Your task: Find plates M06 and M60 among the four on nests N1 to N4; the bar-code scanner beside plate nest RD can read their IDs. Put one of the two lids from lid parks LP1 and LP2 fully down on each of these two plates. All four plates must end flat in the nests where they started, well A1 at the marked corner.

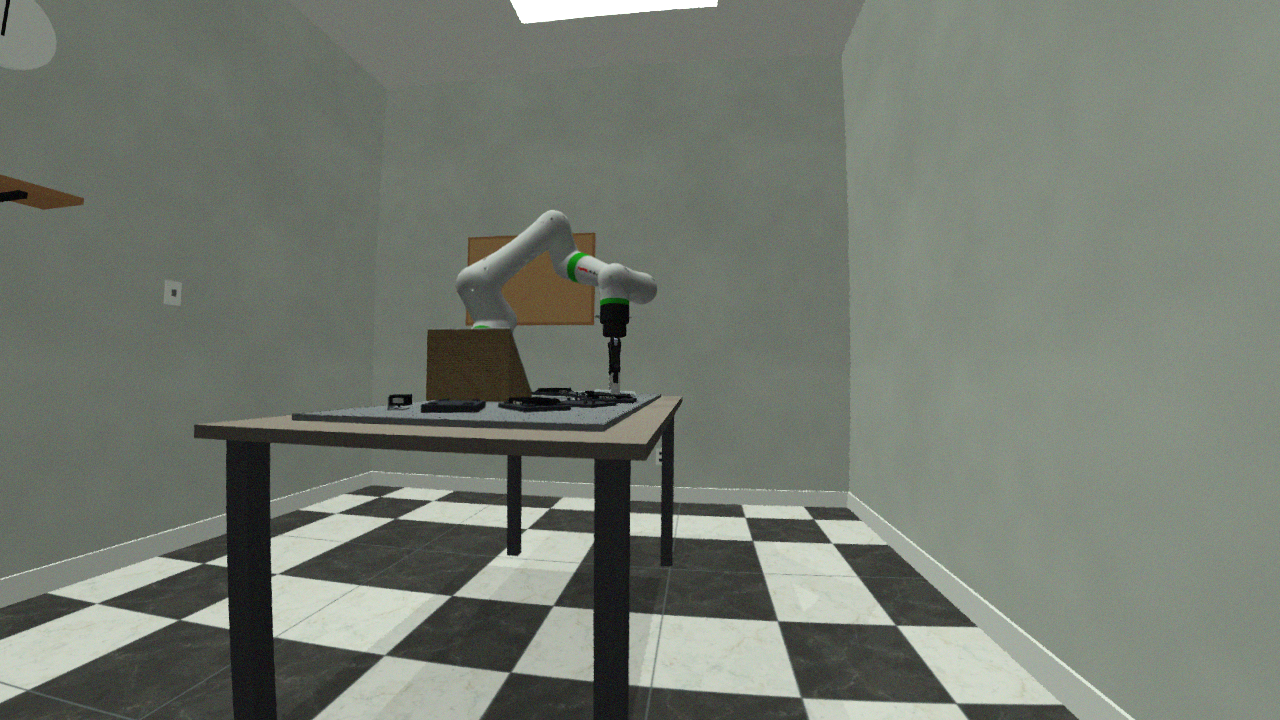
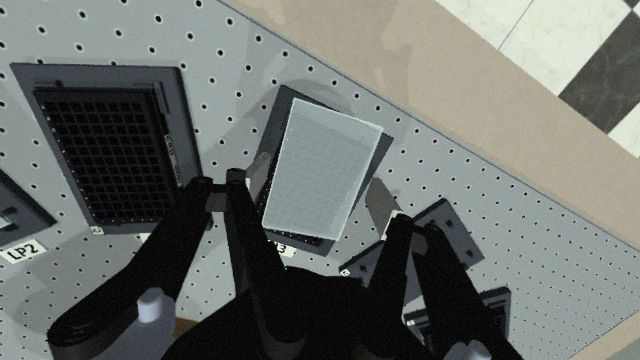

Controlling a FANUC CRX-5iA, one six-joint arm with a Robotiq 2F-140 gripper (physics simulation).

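Places are measured from the arm's base along level axes (x ahead, y left, z up), in metres.
Where they show: gripper, between the fingertips: (image 1: 614,395) (image 2: 319,177); arm's base, origin of its link: (image 1: 477,358).
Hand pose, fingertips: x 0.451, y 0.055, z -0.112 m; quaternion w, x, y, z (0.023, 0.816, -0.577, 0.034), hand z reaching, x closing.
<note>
Things, the pixels of their top centre, and the offset from my fingertips. "spot": a spot on its surface instead. Level surfaces: height alone.
- clear lid, centre of its top: (image 2: 319,182) (image 1: 615,389) dx +0.001, dy +0.002, dz +0.016 m
- nest N3, a spot on its surface: (image 2: 273,120) spot: dx +0.023, dy +0.066, dz -0.011 m
- black plate, centre of its top: (image 2: 116,165) dx -0.082, dy +0.162, dz +0.004 m
- Lid park LP2, a spot on its surface: (image 2: 32,220) spot: dx -0.196, dy +0.224, dz -0.013 m
- nest, a spot on its surface: (image 2: 502,295) spot: dx -0.022, dy -0.343, dz -0.011 m
- perforated board, height of its surface: dz -0.022 m
- small black-and-white device, centre of its top: (image 1: 400,394) dx -0.387, dy -0.489, dz +0.012 m
My gripper (image 1: 614,385) (image 2: 319,177) is open, pointing down, with its fingers on both sides of a clear lid (image 2: 322,170). The lid lies over a dark plate in nest N3 (image 2: 273,120), slightly skewed to the nest; plate wells show past its lower edge. Whether it is fully down cannot be told. A black plate (image 2: 102,155) without a lid lies in the nest to the left (image 2: 187,130); its side ID is unreadable. Lid park LP2 (image 2: 32,220) shows partly at the left edge, with a pale piece on it. A park with no lid visible (image 2: 445,227) is right of N3, partly behind a finger.
Another nest (image 2: 502,295) with a dark plate is partly hidden at lower right. The perforated board (image 1: 358,415) (image 2: 225,80) ends near the table edge (image 2: 425,75). The robot's brown pedestal (image 1: 469,367) and a small black-and-white device (image 1: 399,402) stand on the table side.
</note>
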